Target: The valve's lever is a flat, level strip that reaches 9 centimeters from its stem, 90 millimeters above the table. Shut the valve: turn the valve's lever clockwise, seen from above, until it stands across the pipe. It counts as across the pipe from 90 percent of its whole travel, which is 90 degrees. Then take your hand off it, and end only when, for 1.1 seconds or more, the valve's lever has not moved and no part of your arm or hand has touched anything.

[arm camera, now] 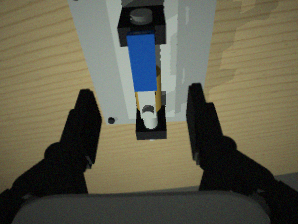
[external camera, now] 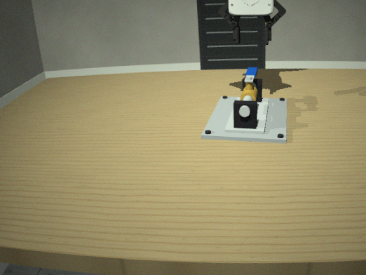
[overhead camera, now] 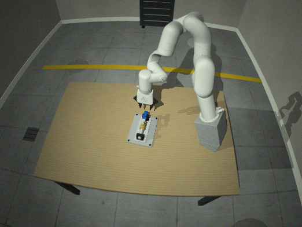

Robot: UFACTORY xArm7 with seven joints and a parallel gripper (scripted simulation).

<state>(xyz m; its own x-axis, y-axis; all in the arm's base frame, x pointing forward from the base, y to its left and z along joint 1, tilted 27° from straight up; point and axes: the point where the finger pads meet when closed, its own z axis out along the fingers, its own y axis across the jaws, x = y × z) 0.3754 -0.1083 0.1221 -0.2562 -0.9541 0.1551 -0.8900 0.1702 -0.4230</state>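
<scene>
The blue lever is 1 cm ahead of my hand, 4 cm to the left of it and 8 cm below it.
</scene>
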